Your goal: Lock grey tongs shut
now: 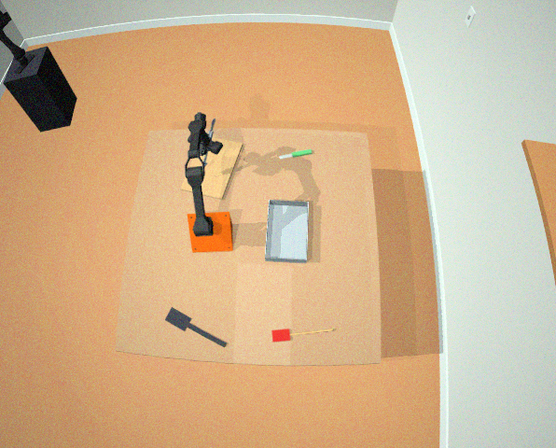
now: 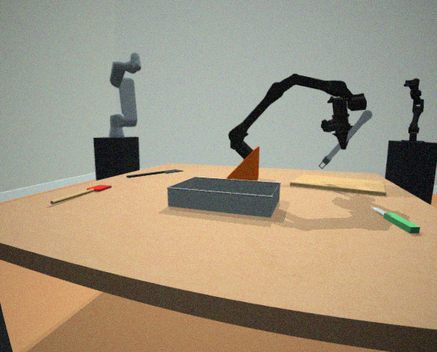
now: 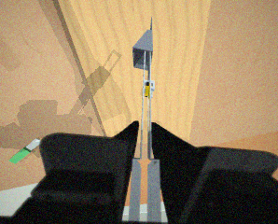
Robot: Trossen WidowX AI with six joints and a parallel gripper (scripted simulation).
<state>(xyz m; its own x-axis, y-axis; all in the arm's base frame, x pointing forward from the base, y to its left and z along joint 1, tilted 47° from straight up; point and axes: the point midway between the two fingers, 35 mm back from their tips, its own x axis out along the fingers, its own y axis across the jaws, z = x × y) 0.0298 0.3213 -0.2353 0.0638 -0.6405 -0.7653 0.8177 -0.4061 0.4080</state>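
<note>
The wooden board is 14 cm below my gripper tip and 1 cm to the right of it. Round my gripper tip: grey roasting tin 44 cm to the right, 36 cm ahead, 12 cm below; then red spatula 95 cm to the right, 34 cm ahead, 15 cm below; then black spatula 87 cm to the right, 15 cm below, 14 cm behind.
</note>
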